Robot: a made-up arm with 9 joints. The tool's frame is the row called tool.
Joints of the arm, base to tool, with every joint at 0 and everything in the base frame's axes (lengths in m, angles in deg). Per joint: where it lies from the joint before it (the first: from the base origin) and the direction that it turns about. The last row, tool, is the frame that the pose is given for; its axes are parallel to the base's.
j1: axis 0 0 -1 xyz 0.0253 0.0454 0.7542
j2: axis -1 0 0 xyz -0.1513 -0.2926 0.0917
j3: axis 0 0 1 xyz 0.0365 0.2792 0.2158
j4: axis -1 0 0 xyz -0.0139 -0.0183 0.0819
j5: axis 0 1 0 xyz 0.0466 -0.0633 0.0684
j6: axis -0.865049 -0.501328 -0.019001 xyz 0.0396 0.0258 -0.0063
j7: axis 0 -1 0 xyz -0.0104 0.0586 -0.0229
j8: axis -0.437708 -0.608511 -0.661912 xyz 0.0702 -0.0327 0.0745
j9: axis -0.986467 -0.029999 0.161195 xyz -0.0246 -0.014 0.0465
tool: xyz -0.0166 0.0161 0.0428
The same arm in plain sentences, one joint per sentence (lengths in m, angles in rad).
The arm has nine revolute joints in a row. What follows holds with every joint at zero, and every direction is one of the base frame's.
The first joint sits 0.0253 m along +x and 0.0454 m along +y and 0.7542 m along +z from the base frame's origin and turns about -z.
The second joint sits 0.1513 m along -x and 0.2926 m along -y and 0.0917 m along +z from the first joint and turns about -x.
The third joint sits 0.0365 m along +x and 0.2792 m along +y and 0.2158 m along +z from the second joint and turns about +z.
The fourth joint sits 0.0139 m along -x and 0.0183 m along -y and 0.0819 m along +z from the third joint and turns about -x.
The fifth joint sits 0.0466 m along +x and 0.0633 m along -y and 0.0684 m along +z from the fourth joint and turns about +y.
The sixth joint sits 0.0396 m along +x and 0.0258 m along +y and 0.0063 m along -z from the fifth joint and turns about the direction (-0.865049, -0.501328, -0.019001).
The seventh joint sits 0.0104 m along -x and 0.0586 m along +y and 0.0229 m along -z from the sixth joint and turns about -y.
The eighth joint sits 0.0702 m along +x and 0.0327 m along -y and 0.0745 m along +z from the seventh joint and turns about the direction (-0.437708, -0.608511, -0.661912).
The ninth joint sits 0.0246 m along -x and 0.014 m along -y and 0.0465 m along +z from the eighth joint and turns about the direction (-0.986467, -0.029999, 0.161195).
The tool frame, which is the frame that the pose is given for, sits 0.0166 m along -x and 0.0161 m along +y and 0.0428 m along +z from the ninth joint; its axes are parallel to the base frame's.

